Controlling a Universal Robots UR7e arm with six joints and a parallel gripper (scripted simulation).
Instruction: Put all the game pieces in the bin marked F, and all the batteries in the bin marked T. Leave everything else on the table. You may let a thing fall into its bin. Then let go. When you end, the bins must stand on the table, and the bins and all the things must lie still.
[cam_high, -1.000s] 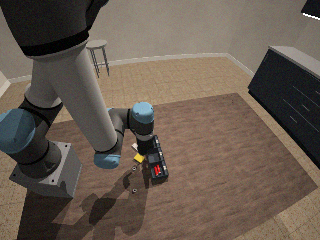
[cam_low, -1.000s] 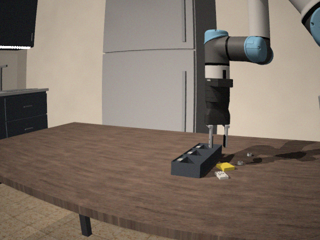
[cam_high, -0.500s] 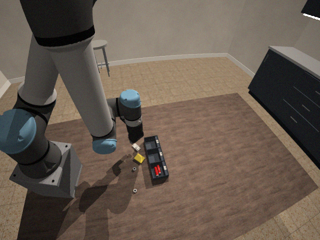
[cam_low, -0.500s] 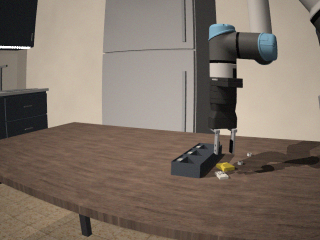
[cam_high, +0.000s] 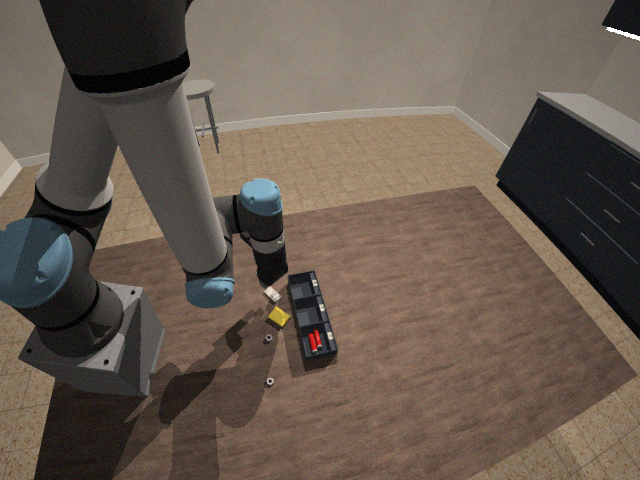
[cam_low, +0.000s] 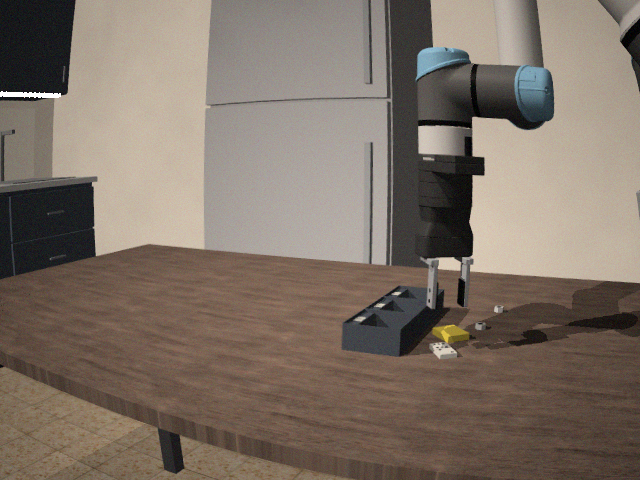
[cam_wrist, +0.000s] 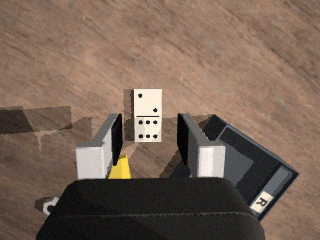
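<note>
Right now my hand is 1 cm to the left of the white domino and 8 cm above it. Round my hand: dark three-compartment bin: 9 cm ahead, 10 cm to the right, 7 cm below; battery: 7 cm ahead, 19 cm to the right, 7 cm below; yellow block: 8 cm to the right, 8 cm below.
</note>
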